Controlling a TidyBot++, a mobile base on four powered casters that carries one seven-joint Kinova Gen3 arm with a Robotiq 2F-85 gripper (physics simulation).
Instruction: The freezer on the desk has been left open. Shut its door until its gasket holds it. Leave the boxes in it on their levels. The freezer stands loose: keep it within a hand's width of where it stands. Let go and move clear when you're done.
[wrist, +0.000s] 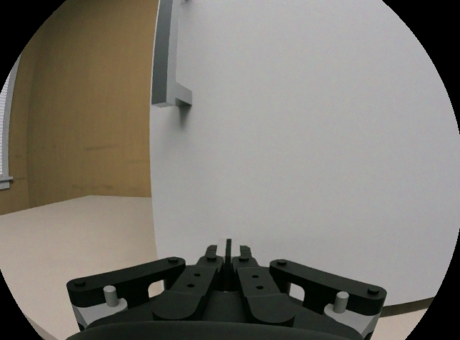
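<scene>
The freezer's white door (300, 150) fills the middle and right of the wrist view, its outer face toward me. Its grey bar handle (162, 55) stands upright near the door's left edge, at the upper left. My gripper (228, 251) is shut and empty, low in the view, with its fingertips in front of the lower part of the door, below and to the right of the handle. I cannot tell whether the tips touch the door. The freezer's inside, its boxes and the gasket are hidden behind the door.
The pale desk top (75, 235) stretches to the left of the door and shows again at the lower right below a dark strip (407, 307) under the door's bottom edge. A tan wall (90, 110) stands behind, with part of a window (6, 135) at the far left.
</scene>
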